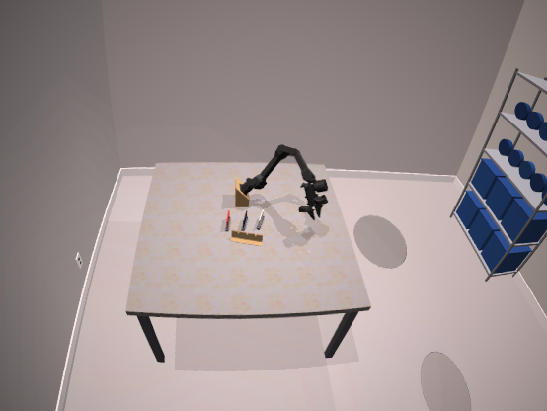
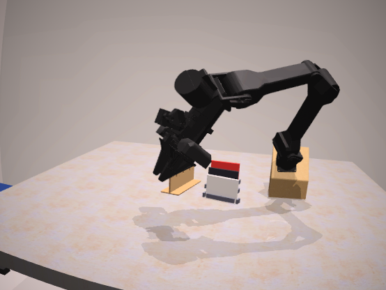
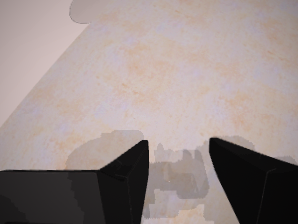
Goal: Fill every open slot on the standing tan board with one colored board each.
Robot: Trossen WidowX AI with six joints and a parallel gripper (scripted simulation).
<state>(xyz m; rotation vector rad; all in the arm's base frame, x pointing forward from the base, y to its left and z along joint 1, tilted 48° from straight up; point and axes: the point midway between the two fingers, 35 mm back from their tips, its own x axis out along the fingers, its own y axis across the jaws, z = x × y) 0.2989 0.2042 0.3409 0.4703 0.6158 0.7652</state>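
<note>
Right now my gripper tip is 120 mm past the red board, 500 mm to the left of it and 120 mm above it. The rest, counted from my gripper tip: dark navy board (120 mm behind, 400 mm to the right, 120 mm below); white board (120 mm behind, 300 mm to the right, 120 mm below); tan board (10 mm ahead, 400 mm to the right, 110 mm below).
</note>
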